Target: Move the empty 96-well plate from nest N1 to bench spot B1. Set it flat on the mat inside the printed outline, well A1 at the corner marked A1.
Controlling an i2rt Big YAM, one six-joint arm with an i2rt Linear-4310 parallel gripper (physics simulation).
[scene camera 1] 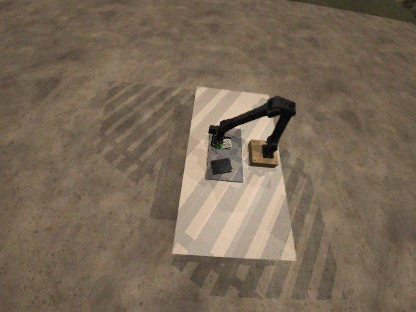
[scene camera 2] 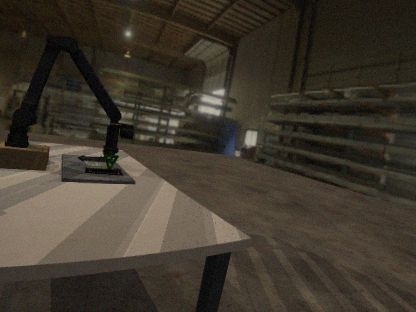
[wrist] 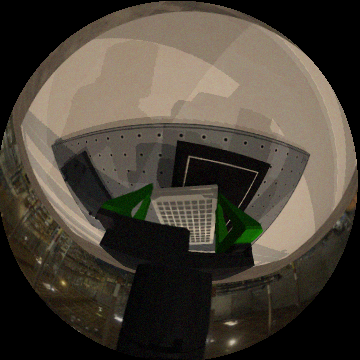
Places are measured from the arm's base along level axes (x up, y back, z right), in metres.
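Pixels of known places: gripper, fingertip midpoint: [scene camera 1: 217,144] [scene camera 2: 108,167] [wrist: 184,191]; arm's base, link origin: [scene camera 1: 267,151] [scene camera 2: 17,145].
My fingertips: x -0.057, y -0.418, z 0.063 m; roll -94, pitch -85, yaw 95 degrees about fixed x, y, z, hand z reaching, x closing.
Observation:
For each thing: its middle in the pictures, then the offset to it from my fingertips. Level surfaces: height alone.
- white 96-well plate, body centre: [wrist: 187,222] [scene camera 2: 98,165] [scene camera 1: 224,143] dz +0.007, dx +0.009, dy +0.054 m
- dark nest, body centre: [wrist: 87,194] [scene camera 2: 95,158] [scene camera 1: 221,166] dz -0.203, dx -0.001, dy +0.037 m
- black mat, surface height: dx -0.010 m
- pale table, surface height: dx -0.025 m
My gripper [scene camera 1: 218,146] [scene camera 2: 111,167] [wrist: 184,191] has its green fingers shut on the white 96-well plate [scene camera 1: 226,143] [wrist: 187,215], one finger on each side. The plate looks roughly level above the grey perforated board, its wells visible. The dark nest [wrist: 82,180] is on the left of the board in the wrist view, apart from the plate. The black mat [scene camera 1: 221,166] [wrist: 200,152] with a thin light printed outline lies on the board ahead and to the right in the wrist view; the plate and right finger hide part of it. The A1 marks are too small to read.
The grey board [scene camera 1: 237,172] [scene camera 2: 70,172] [wrist: 115,150] lies on the pale table [scene camera 1: 225,215] [scene camera 2: 60,225], crossed by striped shadows. The arm stands on a wooden base block [scene camera 1: 256,159] [scene camera 2: 30,159] beside the board. Shelving shows in the background.

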